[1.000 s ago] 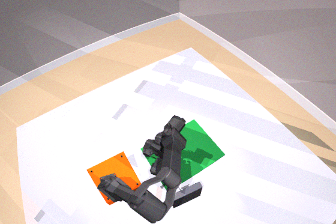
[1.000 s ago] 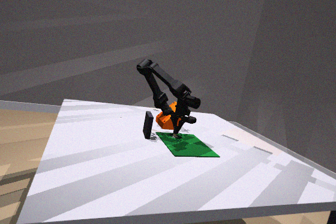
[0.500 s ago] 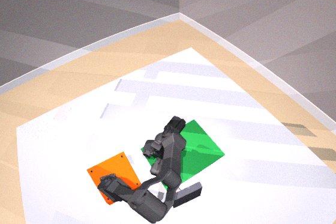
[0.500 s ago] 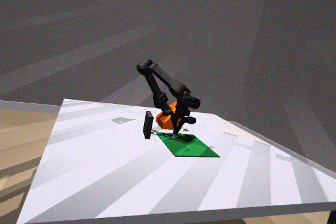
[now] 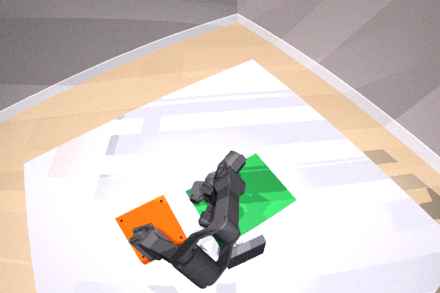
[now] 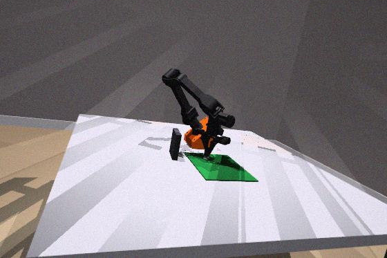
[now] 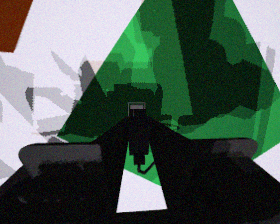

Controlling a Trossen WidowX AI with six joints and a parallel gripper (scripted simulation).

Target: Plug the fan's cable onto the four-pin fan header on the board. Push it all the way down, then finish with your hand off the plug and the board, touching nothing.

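The dark plug is 10 mm ahead of my gripper tip, 10 mm to the right of it and 10 mm above it. Also, from my gripper tip: dark fan block 160 mm to the right, 30 mm above; then green board 90 mm ahead, 30 mm to the left, 40 mm below.
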